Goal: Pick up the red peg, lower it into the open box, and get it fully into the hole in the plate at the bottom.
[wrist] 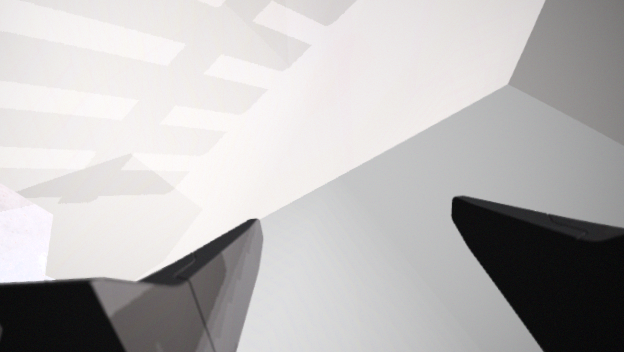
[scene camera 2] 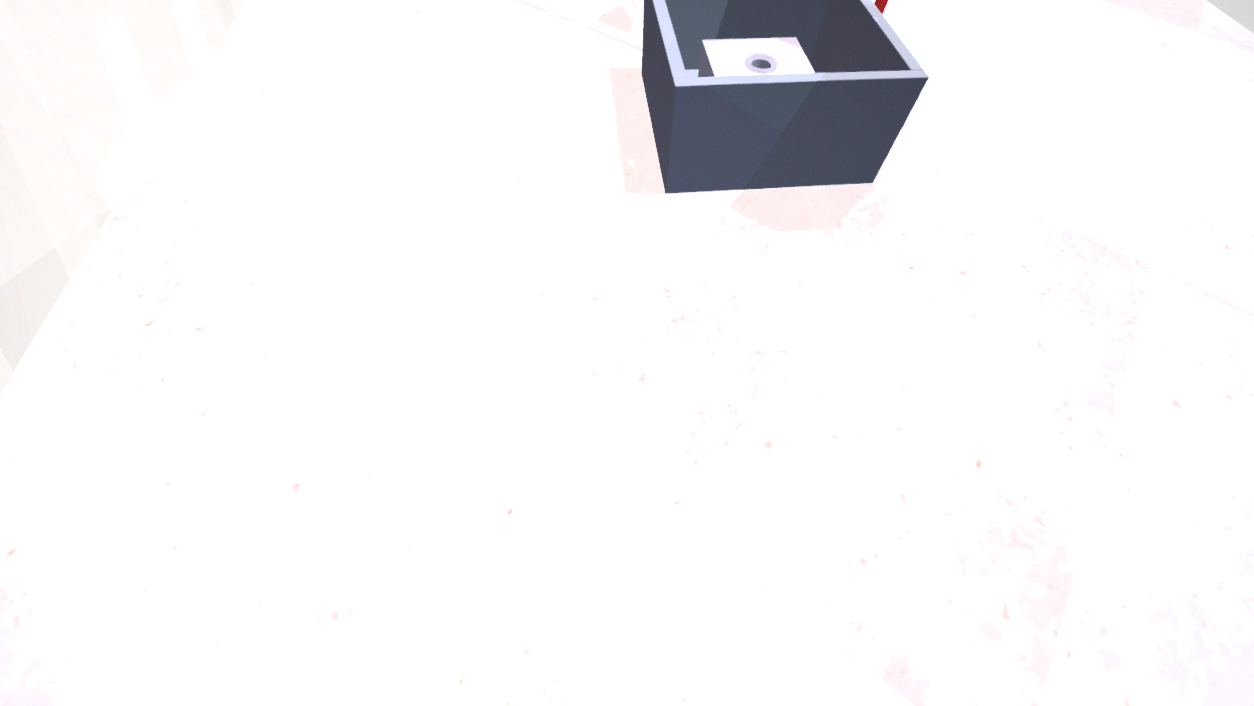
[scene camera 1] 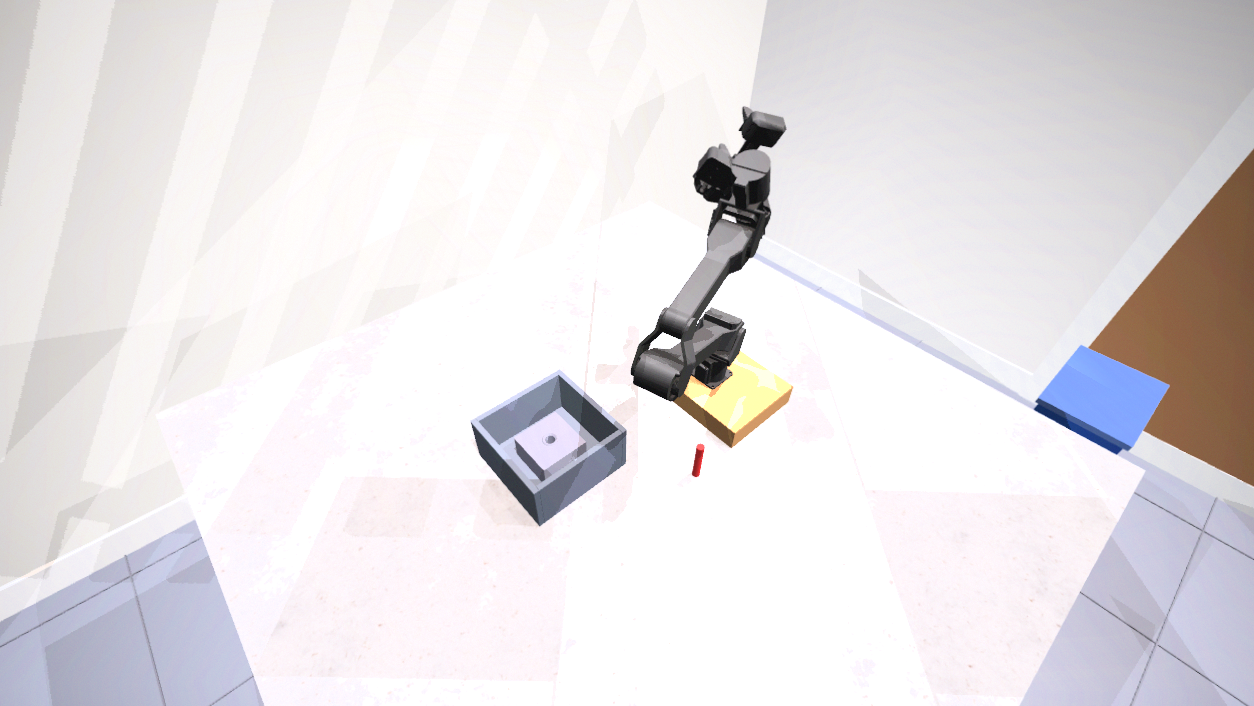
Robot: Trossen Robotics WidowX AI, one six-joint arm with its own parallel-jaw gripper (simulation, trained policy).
Path:
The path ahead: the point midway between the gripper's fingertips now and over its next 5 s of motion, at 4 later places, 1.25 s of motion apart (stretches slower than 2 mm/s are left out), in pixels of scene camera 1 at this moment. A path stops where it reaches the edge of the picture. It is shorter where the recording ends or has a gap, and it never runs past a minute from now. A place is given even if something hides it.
My gripper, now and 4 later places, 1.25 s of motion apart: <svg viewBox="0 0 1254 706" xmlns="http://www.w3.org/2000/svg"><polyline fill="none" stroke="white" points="733,126 656,183 586,294 648,397 695,463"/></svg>

